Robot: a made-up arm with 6 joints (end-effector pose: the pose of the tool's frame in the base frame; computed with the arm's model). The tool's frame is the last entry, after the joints. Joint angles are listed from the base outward.
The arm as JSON. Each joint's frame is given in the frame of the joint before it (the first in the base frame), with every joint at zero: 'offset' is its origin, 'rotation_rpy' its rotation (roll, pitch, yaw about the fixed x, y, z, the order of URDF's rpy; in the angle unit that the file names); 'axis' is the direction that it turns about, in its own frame. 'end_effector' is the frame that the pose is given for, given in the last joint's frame.
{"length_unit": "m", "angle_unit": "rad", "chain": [
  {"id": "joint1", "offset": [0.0, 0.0, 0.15], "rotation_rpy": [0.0, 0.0, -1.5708], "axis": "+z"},
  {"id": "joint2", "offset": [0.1, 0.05, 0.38], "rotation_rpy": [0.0, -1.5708, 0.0], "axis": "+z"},
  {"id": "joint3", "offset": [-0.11, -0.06, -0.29], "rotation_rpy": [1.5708, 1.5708, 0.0], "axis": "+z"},
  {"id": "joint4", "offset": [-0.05, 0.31, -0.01], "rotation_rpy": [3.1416, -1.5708, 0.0], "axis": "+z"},
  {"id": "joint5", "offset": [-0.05, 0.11, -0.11], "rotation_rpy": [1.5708, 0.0, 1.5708], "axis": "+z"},
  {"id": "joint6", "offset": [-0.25, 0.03, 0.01], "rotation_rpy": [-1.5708, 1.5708, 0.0], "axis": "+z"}
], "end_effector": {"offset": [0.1, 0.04, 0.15], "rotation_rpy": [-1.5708, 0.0, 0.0]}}
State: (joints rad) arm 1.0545 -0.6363 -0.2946 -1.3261 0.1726 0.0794
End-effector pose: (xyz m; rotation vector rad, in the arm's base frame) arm 0.4345 -0.0941 0.7395 -0.3013 0.5482 1.3283
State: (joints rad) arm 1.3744 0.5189 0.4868 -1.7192 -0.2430 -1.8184
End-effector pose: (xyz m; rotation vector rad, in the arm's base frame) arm 0.3178 -0.0046 0.6886 1.3760 -2.1337 1.3165
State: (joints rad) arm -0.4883 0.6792 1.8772 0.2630 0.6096 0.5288
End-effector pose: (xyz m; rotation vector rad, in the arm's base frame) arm -0.1816 0.2287 0.1637 -1.7881 0.2390 1.2319
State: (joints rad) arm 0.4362 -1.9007 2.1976 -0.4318 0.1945 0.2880
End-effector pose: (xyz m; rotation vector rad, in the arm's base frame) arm 0.3748 0.1372 0.8200 -1.0728 -0.9146 -1.7591
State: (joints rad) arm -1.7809 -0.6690 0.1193 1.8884 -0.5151 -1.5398
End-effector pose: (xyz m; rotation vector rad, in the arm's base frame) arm -0.3717 0.2317 0.7620 -1.0318 -0.3370 -1.1611
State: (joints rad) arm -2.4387 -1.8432 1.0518 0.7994 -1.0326 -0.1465
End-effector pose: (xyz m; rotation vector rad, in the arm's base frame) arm 0.0143 0.2599 0.6109 -2.2805 -0.0353 -0.9789
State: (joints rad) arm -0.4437 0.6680 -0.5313 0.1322 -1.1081 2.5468
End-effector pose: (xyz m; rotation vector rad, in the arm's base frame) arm -0.3181 -0.5238 0.5409 -0.3865 -1.6118 -2.2271
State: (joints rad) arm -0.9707 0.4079 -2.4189 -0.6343 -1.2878 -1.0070
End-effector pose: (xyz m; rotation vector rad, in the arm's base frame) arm -0.3639 -0.1233 0.3865 -2.1525 1.0434 -1.6078
